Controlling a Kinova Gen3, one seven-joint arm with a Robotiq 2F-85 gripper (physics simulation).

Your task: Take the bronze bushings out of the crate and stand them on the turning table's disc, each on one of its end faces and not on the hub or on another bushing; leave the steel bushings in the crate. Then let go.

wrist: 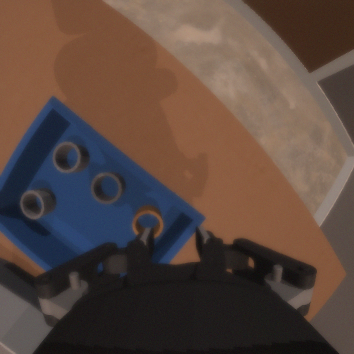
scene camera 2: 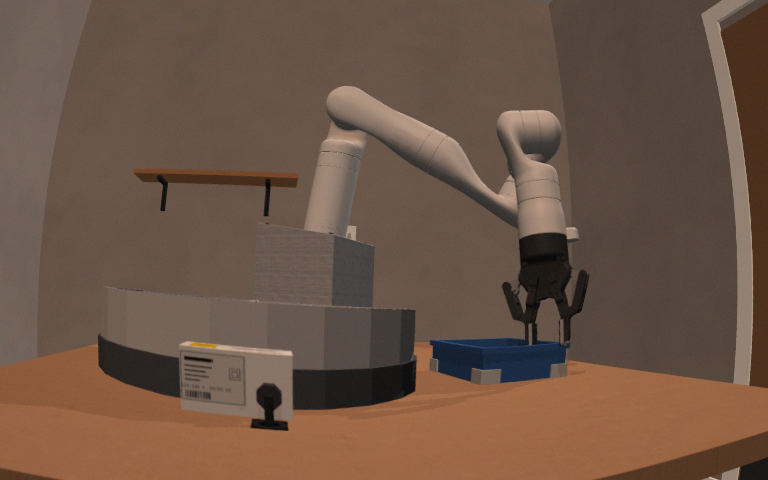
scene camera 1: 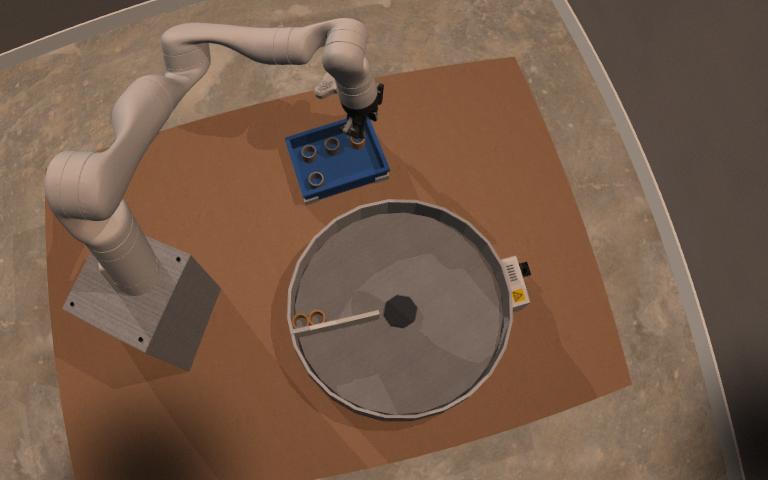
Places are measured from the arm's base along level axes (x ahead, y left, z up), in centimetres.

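Pixels of known places: gripper, fingertip midpoint: [wrist: 174, 236] [scene camera 2: 548, 347] [scene camera 1: 367, 127]; arm's base at its link origin: [scene camera 2: 324, 235] [scene camera 1: 137, 271].
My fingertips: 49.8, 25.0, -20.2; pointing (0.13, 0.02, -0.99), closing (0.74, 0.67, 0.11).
Note:
For each thing: its top centre in the pictures, then the offset to it from my fingertips, as dx, dy, dz. "spot": a spot on its surface instead.
- bronze bushing at its top centre: [wrist: 147, 224] [scene camera 1: 357, 137] -2.5, -1.2, -1.4
- blue crate at its top centre: [wrist: 78, 219] [scene camera 2: 498, 342] [scene camera 1: 336, 152] -8.1, -4.3, +0.6
- disc at its top centre: [scene camera 1: 400, 311] -5.5, -40.4, +1.7
- hub at its top centre: [scene camera 1: 400, 311] -5.5, -40.4, +1.7
- pale bar at a spot on its surface: [scene camera 1: 351, 318] spot: -14.9, -39.8, +5.5
- white control box at a spot on its surface: [scene camera 2: 212, 376] spot: +19.7, -43.6, -1.1
A bronze bushing [scene camera 1: 357, 146] [wrist: 160, 218] stands in a corner of the blue crate [scene camera 1: 339, 186] [scene camera 2: 458, 362] [wrist: 125, 155]. Three steel bushings stand in the crate: one [scene camera 1: 309, 160] [wrist: 84, 158], a second [scene camera 1: 332, 152] [wrist: 121, 189] and a third [scene camera 1: 316, 185] [wrist: 49, 200]. Two bronze bushings [scene camera 1: 300, 314] [scene camera 1: 317, 310] stand on end side by side on the disc [scene camera 1: 396, 254], clear of the hub [scene camera 1: 400, 311]. My gripper [scene camera 1: 353, 133] [scene camera 2: 547, 340] [wrist: 174, 236] is partly open and empty, low at the crate's end. In the wrist view one fingertip overlaps the bronze bushing's rim; the bushing is not between the fingers.
A high wall [scene camera 1: 293, 271] [scene camera 2: 237, 328] rings the disc. A pale bar [scene camera 1: 351, 318] runs from this wall toward the hub, beside the two bronze bushings. A white control box [scene camera 1: 514, 283] [scene camera 2: 212, 376] is at the turning table's side. The robot's grey base block [scene camera 1: 184, 316] [scene camera 2: 294, 271] stands opposite.

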